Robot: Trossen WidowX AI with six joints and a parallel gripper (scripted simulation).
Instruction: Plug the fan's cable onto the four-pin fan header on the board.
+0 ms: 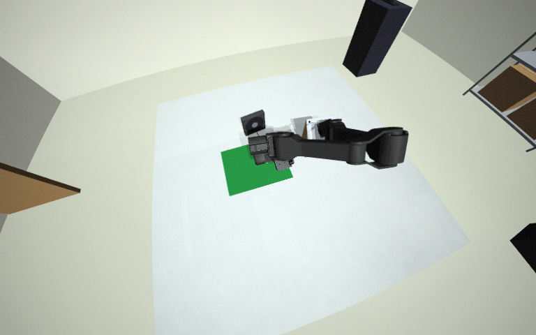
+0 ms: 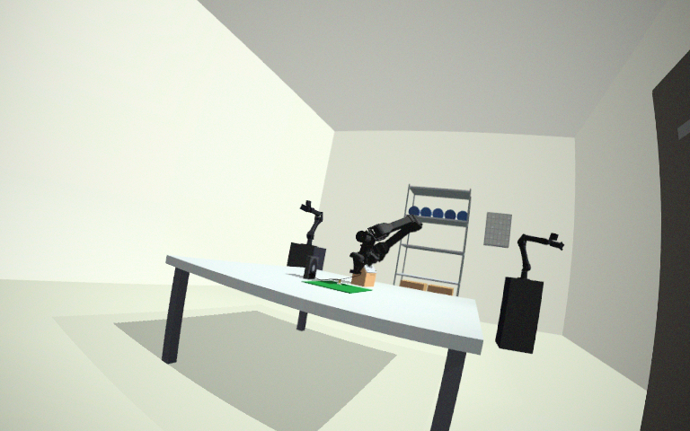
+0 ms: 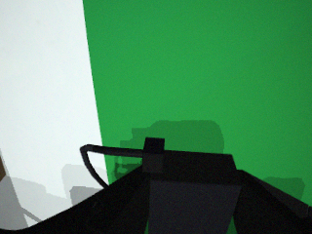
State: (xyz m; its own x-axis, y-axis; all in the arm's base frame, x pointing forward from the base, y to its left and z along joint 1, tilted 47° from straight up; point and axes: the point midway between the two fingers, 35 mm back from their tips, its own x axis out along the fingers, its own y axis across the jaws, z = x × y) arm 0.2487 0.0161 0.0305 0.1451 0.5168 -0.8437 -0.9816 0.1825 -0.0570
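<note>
Now: gripper tip 1 cm to the left of the black plug. Round my gripper tip: green board 9 cm ahead, 4 cm to the right, 9 cm below; black fan 2 cm ahead, 23 cm to the right, 2 cm below.
</note>
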